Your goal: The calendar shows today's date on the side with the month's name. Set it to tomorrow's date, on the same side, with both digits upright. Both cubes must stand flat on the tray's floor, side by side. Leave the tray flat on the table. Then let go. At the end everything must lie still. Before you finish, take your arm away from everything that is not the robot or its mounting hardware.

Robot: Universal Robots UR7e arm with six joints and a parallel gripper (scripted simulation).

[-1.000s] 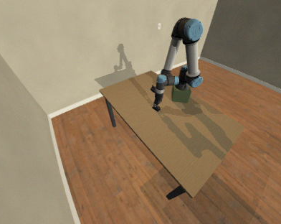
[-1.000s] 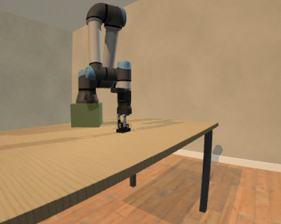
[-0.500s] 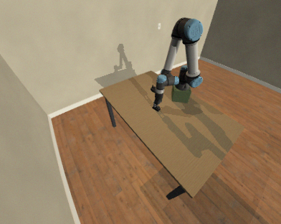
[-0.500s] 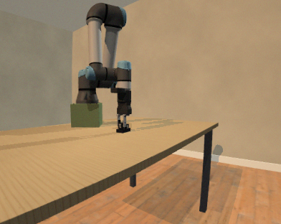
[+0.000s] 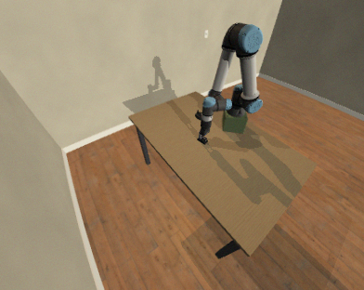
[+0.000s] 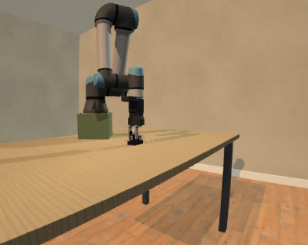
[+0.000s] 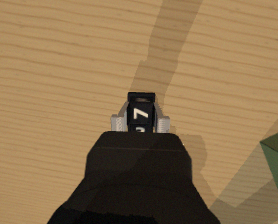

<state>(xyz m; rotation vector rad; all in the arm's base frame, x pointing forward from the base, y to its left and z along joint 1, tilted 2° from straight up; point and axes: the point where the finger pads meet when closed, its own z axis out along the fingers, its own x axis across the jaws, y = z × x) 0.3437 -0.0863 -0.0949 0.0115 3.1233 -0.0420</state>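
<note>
Now: the black calendar tray 4 cm below my hand and 2 cm to the left of it.
</note>
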